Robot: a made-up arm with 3 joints. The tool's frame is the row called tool. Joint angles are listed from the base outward. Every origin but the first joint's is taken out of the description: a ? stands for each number. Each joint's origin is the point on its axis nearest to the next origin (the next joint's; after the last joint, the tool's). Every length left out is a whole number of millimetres.
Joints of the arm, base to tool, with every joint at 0 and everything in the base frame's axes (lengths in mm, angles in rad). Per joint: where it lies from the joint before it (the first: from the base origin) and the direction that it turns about. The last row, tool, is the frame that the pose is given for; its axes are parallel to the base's.
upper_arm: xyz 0 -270 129 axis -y
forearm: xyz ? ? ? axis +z
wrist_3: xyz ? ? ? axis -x
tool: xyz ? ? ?
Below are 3 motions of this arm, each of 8 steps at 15 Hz.
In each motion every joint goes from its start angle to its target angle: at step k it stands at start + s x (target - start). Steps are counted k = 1, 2, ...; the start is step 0. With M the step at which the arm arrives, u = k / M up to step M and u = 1 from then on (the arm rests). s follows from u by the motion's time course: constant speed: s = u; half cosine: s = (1 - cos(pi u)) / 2; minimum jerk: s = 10 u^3 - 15 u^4 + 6 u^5.
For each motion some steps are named. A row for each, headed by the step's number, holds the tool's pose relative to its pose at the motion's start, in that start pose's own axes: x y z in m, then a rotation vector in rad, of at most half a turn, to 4 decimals.
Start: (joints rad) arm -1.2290 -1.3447 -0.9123
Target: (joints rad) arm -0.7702 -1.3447 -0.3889
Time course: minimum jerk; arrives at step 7
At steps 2, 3, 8:
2: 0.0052 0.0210 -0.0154 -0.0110 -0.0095 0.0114
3: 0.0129 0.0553 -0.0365 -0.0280 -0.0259 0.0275
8: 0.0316 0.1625 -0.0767 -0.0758 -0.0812 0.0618

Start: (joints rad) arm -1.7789 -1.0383 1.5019
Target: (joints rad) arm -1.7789 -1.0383 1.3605
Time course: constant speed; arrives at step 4
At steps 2, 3, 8:
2: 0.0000 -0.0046 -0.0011 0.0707 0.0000 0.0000
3: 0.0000 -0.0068 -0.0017 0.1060 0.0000 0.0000
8: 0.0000 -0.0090 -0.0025 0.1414 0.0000 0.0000

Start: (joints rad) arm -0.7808 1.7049 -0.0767
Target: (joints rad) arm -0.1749 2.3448 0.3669
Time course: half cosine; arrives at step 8
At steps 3, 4, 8:
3: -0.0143 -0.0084 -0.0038 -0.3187 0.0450 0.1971
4: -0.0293 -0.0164 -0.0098 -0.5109 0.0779 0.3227
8: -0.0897 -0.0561 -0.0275 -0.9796 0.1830 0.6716

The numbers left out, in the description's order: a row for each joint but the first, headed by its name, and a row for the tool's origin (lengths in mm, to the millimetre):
forearm: 17 0 -385
wrist_3: 220 19 0
tool: 0 -13 65

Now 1 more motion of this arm.
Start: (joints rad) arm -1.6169 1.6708 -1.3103
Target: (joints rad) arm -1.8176 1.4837 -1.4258
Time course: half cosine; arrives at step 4
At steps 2, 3, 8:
2: -0.0015 -0.0032 -0.0197 0.1580 -0.0923 -0.0163
3: -0.0036 -0.0052 -0.0349 0.2698 -0.1568 -0.0301
8: -0.0047 -0.0059 -0.0415 0.3162 -0.1834 -0.0364

